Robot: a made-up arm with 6 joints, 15 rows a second.
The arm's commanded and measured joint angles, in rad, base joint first. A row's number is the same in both.
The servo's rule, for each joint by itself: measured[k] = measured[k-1] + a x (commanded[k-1-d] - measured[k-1]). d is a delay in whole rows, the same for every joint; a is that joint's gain. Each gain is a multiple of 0.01, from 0.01 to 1. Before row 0 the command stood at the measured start. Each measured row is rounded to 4 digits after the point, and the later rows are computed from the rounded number. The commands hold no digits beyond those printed.
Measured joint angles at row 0:
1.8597, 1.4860, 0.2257, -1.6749, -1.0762, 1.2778
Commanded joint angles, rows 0 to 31:
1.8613, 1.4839, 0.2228, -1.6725, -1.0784, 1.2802
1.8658, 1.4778, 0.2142, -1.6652, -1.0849, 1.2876
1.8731, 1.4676, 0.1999, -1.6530, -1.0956, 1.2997
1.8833, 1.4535, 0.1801, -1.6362, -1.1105, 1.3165
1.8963, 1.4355, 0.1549, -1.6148, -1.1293, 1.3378
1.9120, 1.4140, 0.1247, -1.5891, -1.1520, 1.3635
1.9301, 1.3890, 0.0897, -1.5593, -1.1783, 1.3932
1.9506, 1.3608, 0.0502, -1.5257, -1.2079, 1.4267
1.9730, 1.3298, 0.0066, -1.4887, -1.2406, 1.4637
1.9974, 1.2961, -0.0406, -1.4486, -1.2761, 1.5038
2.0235, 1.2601, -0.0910, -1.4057, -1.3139, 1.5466
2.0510, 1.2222, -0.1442, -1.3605, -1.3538, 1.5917
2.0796, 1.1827, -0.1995, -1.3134, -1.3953, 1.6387
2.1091, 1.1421, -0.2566, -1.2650, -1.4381, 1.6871
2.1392, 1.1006, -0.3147, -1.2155, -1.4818, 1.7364
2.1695, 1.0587, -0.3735, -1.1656, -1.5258, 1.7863
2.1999, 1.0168, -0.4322, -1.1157, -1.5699, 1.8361
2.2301, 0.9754, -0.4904, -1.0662, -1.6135, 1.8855
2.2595, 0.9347, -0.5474, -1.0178, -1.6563, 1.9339
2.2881, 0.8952, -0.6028, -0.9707, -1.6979, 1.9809
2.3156, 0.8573, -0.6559, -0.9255, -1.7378, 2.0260
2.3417, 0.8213, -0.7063, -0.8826, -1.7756, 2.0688
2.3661, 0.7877, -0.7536, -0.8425, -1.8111, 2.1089
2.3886, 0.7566, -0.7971, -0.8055, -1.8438, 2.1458
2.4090, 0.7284, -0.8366, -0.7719, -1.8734, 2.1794
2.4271, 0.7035, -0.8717, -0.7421, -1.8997, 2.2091
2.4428, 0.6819, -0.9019, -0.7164, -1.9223, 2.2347
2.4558, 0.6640, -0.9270, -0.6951, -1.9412, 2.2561
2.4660, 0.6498, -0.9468, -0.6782, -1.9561, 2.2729
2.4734, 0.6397, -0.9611, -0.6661, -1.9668, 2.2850
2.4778, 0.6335, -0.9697, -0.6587, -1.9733, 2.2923
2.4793, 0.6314, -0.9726, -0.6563, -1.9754, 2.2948
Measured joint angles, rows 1 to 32:
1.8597, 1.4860, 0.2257, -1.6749, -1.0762, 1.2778
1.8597, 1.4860, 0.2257, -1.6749, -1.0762, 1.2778
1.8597, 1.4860, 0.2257, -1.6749, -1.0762, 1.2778
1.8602, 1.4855, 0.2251, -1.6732, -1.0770, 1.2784
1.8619, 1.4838, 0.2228, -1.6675, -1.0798, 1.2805
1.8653, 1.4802, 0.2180, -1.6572, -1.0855, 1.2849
1.8707, 1.4743, 0.2100, -1.6423, -1.0945, 1.2922
1.8784, 1.4658, 0.1984, -1.6228, -1.1070, 1.3027
1.8885, 1.4544, 0.1829, -1.5989, -1.1232, 1.3167
1.9010, 1.4400, 0.1633, -1.5708, -1.1430, 1.3343
1.9159, 1.4226, 0.1395, -1.5388, -1.1664, 1.3556
1.9330, 1.4022, 0.1116, -1.5032, -1.1931, 1.3805
1.9523, 1.3789, 0.0796, -1.4644, -1.2230, 1.4089
1.9737, 1.3528, 0.0438, -1.4227, -1.2557, 1.4406
1.9969, 1.3241, 0.0043, -1.3785, -1.2910, 1.4754
2.0217, 1.2930, -0.0385, -1.3323, -1.3285, 1.5130
2.0479, 1.2598, -0.0843, -1.2845, -1.3680, 1.5530
2.0753, 1.2248, -0.1327, -1.2355, -1.4090, 1.5952
2.1036, 1.1883, -0.1833, -1.1859, -1.4510, 1.6392
2.1325, 1.1506, -0.2356, -1.1361, -1.4938, 1.6845
2.1618, 1.1121, -0.2891, -1.0865, -1.5369, 1.7307
2.1911, 1.0731, -0.3433, -1.0377, -1.5799, 1.7774
2.2202, 1.0340, -0.3978, -0.9901, -1.6224, 1.8242
2.2488, 0.9951, -0.4520, -0.9442, -1.6639, 1.8706
2.2767, 0.9569, -0.5054, -0.9005, -1.7041, 1.9162
2.3035, 0.9197, -0.5575, -0.8593, -1.7426, 1.9605
2.3290, 0.8838, -0.6078, -0.8211, -1.7790, 2.0031
2.3530, 0.8496, -0.6558, -0.7862, -1.8130, 2.0436
2.3752, 0.8175, -0.7011, -0.7549, -1.8442, 2.0817
2.3955, 0.7877, -0.7433, -0.7276, -1.8723, 2.1169
2.4136, 0.7605, -0.7819, -0.7045, -1.8971, 2.1489
2.4293, 0.7361, -0.8165, -0.6858, -1.9183, 2.1774
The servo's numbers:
d 3
a 0.30 0.22 0.21 0.71 0.36 0.23

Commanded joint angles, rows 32 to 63:
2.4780, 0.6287, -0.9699, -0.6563, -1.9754, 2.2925
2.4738, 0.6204, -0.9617, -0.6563, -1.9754, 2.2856
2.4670, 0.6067, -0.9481, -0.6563, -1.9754, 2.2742
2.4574, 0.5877, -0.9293, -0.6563, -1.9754, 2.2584
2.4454, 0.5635, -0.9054, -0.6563, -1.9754, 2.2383
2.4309, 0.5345, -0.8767, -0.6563, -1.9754, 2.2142
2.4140, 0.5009, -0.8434, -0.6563, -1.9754, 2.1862
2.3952, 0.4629, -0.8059, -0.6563, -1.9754, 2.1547
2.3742, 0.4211, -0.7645, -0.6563, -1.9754, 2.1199
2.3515, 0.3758, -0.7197, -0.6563, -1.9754, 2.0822
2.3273, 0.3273, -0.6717, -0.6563, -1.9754, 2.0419
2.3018, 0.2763, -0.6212, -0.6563, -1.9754, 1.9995
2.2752, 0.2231, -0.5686, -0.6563, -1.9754, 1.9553
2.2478, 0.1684, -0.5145, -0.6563, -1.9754, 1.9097
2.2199, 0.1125, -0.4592, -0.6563, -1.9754, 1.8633
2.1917, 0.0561, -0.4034, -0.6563, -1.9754, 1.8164
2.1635, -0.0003, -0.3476, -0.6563, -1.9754, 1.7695
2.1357, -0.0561, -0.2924, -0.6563, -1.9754, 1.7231
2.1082, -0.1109, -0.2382, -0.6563, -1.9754, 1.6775
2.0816, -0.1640, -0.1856, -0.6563, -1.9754, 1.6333
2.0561, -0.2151, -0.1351, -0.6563, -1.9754, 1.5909
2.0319, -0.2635, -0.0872, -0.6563, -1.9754, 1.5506
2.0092, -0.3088, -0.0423, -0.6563, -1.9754, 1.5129
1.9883, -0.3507, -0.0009, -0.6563, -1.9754, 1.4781
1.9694, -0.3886, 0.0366, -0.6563, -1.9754, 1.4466
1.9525, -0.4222, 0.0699, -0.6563, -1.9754, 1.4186
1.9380, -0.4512, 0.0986, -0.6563, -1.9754, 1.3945
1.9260, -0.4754, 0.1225, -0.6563, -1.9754, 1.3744
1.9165, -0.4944, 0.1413, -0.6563, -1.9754, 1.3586
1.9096, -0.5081, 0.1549, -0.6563, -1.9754, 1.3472
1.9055, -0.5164, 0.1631, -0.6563, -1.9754, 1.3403
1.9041, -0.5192, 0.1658, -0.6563, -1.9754, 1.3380
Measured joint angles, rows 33 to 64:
2.4425, 0.7149, -0.8469, -0.6718, -1.9358, 2.2021
2.4531, 0.6970, -0.8727, -0.6625, -1.9493, 2.2228
2.4610, 0.6826, -0.8937, -0.6581, -1.9587, 2.2394
2.4661, 0.6707, -0.9097, -0.6568, -1.9647, 2.2516
2.4684, 0.6596, -0.9206, -0.6564, -1.9686, 2.2594
2.4680, 0.6480, -0.9264, -0.6563, -1.9710, 2.2628
2.4648, 0.6347, -0.9270, -0.6563, -1.9726, 2.2618
2.4590, 0.6190, -0.9225, -0.6563, -1.9736, 2.2564
2.4506, 0.6004, -0.9129, -0.6563, -1.9742, 2.2467
2.4396, 0.5785, -0.8983, -0.6563, -1.9746, 2.2328
2.4263, 0.5531, -0.8789, -0.6563, -1.9749, 2.2148
2.4107, 0.5241, -0.8549, -0.6563, -1.9751, 2.1930
2.3929, 0.4915, -0.8265, -0.6563, -1.9752, 2.1675
2.3732, 0.4554, -0.7940, -0.6563, -1.9753, 2.1386
2.3518, 0.4160, -0.7577, -0.6563, -1.9753, 2.1066
2.3288, 0.3736, -0.7180, -0.6563, -1.9753, 2.0718
2.3045, 0.3285, -0.6753, -0.6563, -1.9753, 2.0345
2.2791, 0.2810, -0.6299, -0.6563, -1.9753, 1.9951
2.2529, 0.2315, -0.5823, -0.6563, -1.9753, 1.9540
2.2261, 0.1805, -0.5330, -0.6563, -1.9753, 1.9116
2.1990, 0.1284, -0.4825, -0.6563, -1.9753, 1.8682
2.1718, 0.0758, -0.4312, -0.6563, -1.9753, 1.8243
2.1447, 0.0230, -0.3796, -0.6563, -1.9753, 1.7804
2.1181, -0.0294, -0.3283, -0.6563, -1.9753, 1.7368
2.0922, -0.0809, -0.2777, -0.6563, -1.9753, 1.6940
2.0673, -0.1310, -0.2283, -0.6563, -1.9753, 1.6523
2.0436, -0.1793, -0.1805, -0.6563, -1.9753, 1.6122
2.0213, -0.2253, -0.1349, -0.6563, -1.9753, 1.5741
2.0007, -0.2686, -0.0919, -0.6563, -1.9753, 1.5383
1.9819, -0.3088, -0.0519, -0.6563, -1.9753, 1.5052
1.9651, -0.3455, -0.0153, -0.6563, -1.9753, 1.4751
1.9505, -0.3783, 0.0176, -0.6563, -1.9753, 1.4483

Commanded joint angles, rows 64 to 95:
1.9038, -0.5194, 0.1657, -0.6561, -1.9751, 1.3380
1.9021, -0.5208, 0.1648, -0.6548, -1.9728, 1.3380
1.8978, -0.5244, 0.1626, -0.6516, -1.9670, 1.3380
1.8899, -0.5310, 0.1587, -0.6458, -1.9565, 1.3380
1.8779, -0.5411, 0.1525, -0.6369, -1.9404, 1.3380
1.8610, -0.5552, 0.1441, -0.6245, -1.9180, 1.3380
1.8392, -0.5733, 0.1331, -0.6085, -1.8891, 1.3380
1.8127, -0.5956, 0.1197, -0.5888, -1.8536, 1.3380
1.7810, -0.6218, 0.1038, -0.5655, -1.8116, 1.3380
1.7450, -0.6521, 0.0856, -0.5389, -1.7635, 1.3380
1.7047, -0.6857, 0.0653, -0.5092, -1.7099, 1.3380
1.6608, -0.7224, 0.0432, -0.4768, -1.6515, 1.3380
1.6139, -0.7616, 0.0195, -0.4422, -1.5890, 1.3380
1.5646, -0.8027, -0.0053, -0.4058, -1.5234, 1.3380
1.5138, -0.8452, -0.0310, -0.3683, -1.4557, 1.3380
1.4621, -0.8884, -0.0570, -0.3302, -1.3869, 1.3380
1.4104, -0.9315, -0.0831, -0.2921, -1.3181, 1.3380
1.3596, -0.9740, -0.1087, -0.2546, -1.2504, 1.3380
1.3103, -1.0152, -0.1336, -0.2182, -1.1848, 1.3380
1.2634, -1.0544, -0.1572, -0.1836, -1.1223, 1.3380
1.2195, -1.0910, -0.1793, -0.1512, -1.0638, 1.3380
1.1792, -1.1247, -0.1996, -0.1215, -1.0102, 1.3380
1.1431, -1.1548, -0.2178, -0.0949, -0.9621, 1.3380
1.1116, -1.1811, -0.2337, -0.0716, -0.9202, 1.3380
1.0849, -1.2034, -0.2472, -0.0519, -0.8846, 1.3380
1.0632, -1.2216, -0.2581, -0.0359, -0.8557, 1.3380
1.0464, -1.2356, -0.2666, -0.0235, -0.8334, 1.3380
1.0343, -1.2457, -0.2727, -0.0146, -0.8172, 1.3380
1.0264, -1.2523, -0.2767, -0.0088, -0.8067, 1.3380
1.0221, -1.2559, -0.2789, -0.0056, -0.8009, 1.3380
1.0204, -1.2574, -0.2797, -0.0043, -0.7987, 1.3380
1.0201, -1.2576, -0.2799, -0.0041, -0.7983, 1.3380
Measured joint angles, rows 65 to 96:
1.9382, -0.4069, 0.0464, -0.6563, -1.9753, 1.4250
1.9284, -0.4310, 0.0709, -0.6563, -1.9753, 1.4055
1.9211, -0.4504, 0.0908, -0.6563, -1.9753, 1.3900
1.9159, -0.4656, 0.1065, -0.6562, -1.9752, 1.3780
1.9118, -0.4777, 0.1187, -0.6552, -1.9743, 1.3688
1.9076, -0.4880, 0.1279, -0.6526, -1.9717, 1.3617
1.9023, -0.4975, 0.1344, -0.6478, -1.9662, 1.3562
1.8950, -0.5071, 0.1382, -0.6401, -1.9569, 1.3520
1.8848, -0.5177, 0.1394, -0.6290, -1.9429, 1.3488
1.8711, -0.5299, 0.1381, -0.6144, -1.9235, 1.3463
1.8536, -0.5444, 0.1342, -0.5962, -1.8983, 1.3444
1.8318, -0.5614, 0.1278, -0.5744, -1.8671, 1.3429
1.8058, -0.5814, 0.1189, -0.5492, -1.8298, 1.3418
1.7755, -0.6043, 0.1076, -0.5208, -1.7866, 1.3409
1.7411, -0.6303, 0.0941, -0.4896, -1.7380, 1.3402
1.7029, -0.6592, 0.0784, -0.4559, -1.6844, 1.3397
1.6614, -0.6908, 0.0608, -0.4203, -1.6264, 1.3393
1.6171, -0.7248, 0.0415, -0.3834, -1.5649, 1.3390
1.5706, -0.7608, 0.0208, -0.3456, -1.5008, 1.3388
1.5225, -0.7984, -0.0010, -0.3076, -1.4350, 1.3386
1.4736, -0.8370, -0.0236, -0.2700, -1.3685, 1.3385
1.4246, -0.8762, -0.0467, -0.2332, -1.3024, 1.3384
1.3762, -0.9154, -0.0699, -0.1980, -1.2376, 1.3383
1.3292, -0.9540, -0.0929, -0.1648, -1.1750, 1.3382
1.2842, -0.9916, -0.1153, -0.1341, -1.1157, 1.3382
1.2419, -1.0275, -0.1368, -0.1063, -1.0604, 1.3382
1.2028, -1.0613, -0.1571, -0.0817, -1.0099, 1.3382
1.1674, -1.0926, -0.1760, -0.0605, -0.9648, 1.3382
1.1361, -1.1210, -0.1932, -0.0430, -0.9255, 1.3382
1.1092, -1.1462, -0.2086, -0.0292, -0.8923, 1.3382
1.0867, -1.1681, -0.2221, -0.0188, -0.8653, 1.3382
1.0686, -1.1866, -0.2336, -0.0117, -0.8442, 1.3382

